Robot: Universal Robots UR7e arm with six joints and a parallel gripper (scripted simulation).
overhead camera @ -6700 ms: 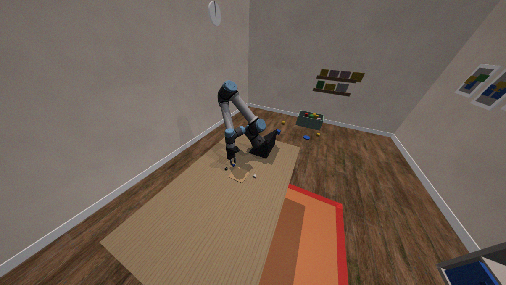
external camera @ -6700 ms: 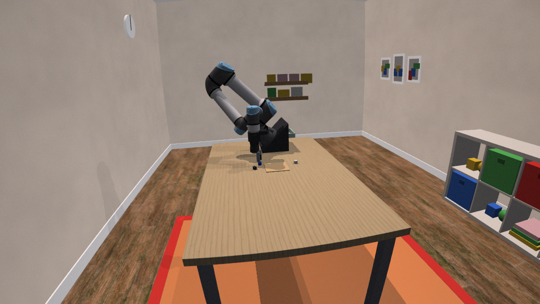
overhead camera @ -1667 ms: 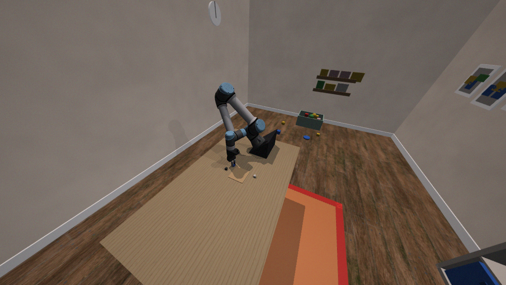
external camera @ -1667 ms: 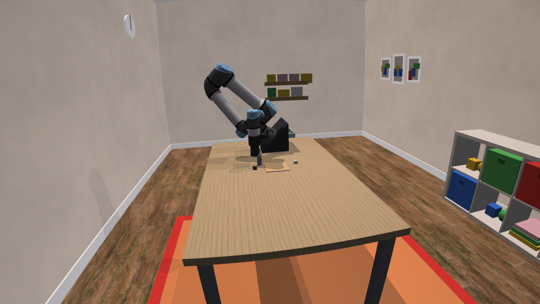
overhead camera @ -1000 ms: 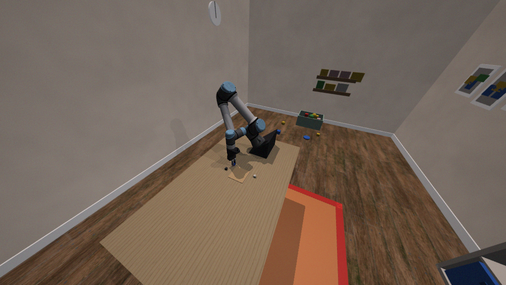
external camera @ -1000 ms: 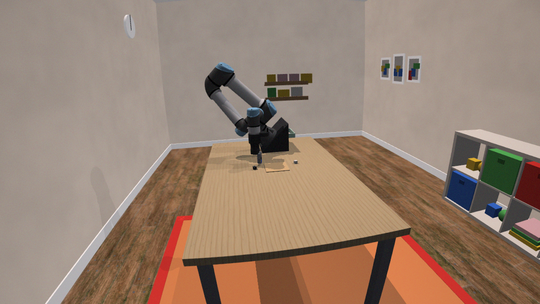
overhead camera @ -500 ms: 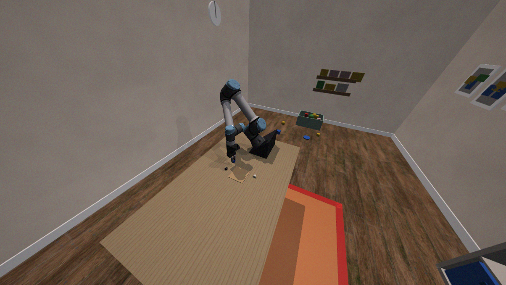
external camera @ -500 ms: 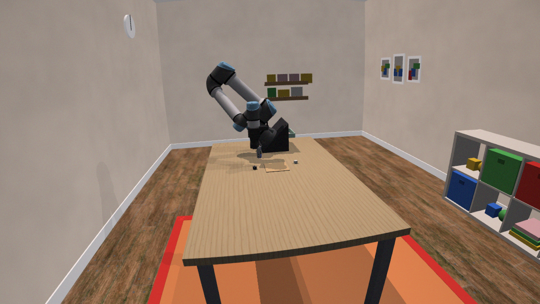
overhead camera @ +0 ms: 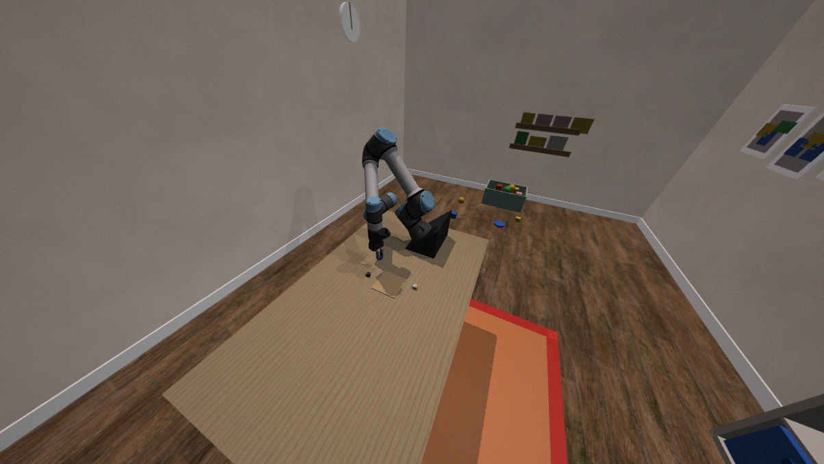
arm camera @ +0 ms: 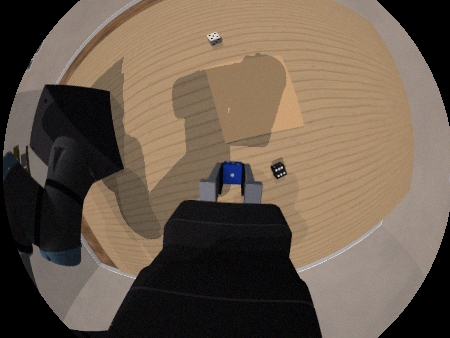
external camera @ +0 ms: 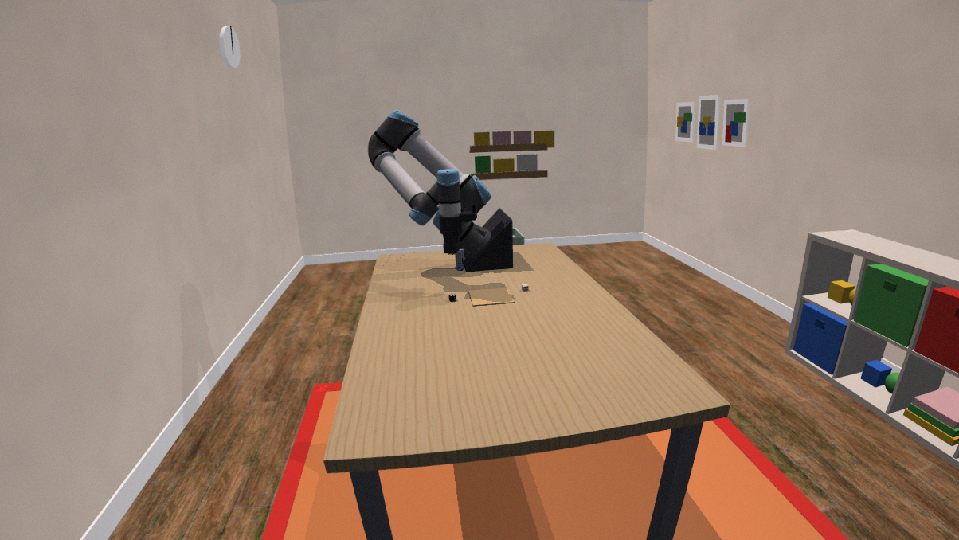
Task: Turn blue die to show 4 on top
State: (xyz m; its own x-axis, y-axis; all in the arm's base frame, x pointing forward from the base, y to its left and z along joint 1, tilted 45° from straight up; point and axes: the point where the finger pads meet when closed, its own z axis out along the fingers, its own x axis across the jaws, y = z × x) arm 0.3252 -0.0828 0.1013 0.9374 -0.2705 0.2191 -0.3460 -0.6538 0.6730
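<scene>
Now: hand 7 cm short of the tan mat, 9 cm to the right of it and 11 cm above it. The rest, counted from my hand: blue die 1 cm below; white die 4 cm ahead, 23 cm to the left, 10 cm below; black die 7 cm ahead, 4 cm to the right, 10 cm below.
</scene>
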